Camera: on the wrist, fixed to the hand. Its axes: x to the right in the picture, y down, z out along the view.
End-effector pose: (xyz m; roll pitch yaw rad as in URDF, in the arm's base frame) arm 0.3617 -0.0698 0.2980 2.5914 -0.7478 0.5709
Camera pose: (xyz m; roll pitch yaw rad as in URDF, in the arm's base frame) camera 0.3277 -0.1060 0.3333 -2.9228 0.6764 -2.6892
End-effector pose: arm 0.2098 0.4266 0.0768 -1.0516 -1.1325 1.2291
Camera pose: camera 0.2422 0.4651 0.0423 1.0436 1.1335 -1.6414
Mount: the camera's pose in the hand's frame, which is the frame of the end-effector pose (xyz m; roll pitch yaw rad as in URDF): -0.0113 0.0410 -0.0437 -0.2515 0.1061 -3.0981
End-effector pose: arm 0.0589 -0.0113 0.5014 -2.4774 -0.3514 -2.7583
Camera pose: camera 0.0495 0.0488 0.5061 2.2330 0.2410 0.4155
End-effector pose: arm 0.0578 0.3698 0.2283 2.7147 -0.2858 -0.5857
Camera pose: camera 0.0248 0.3686 0.2796 -2.9893 0.2062 2.4708
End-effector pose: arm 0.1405 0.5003 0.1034 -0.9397 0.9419 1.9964
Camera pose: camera 0.1730 0.4555 0.0779 0.5413 -0.9062 -0.9642
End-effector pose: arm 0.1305 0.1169 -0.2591 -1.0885 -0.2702 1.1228
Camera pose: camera 0.1501 0.1122 -0.3167 0.8669 0.2792 -1.9001
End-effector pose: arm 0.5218 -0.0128 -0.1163 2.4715 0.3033 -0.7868
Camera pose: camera 0.5232 -0.0213 -0.0559 -2.6907 -0.3579 2.2482
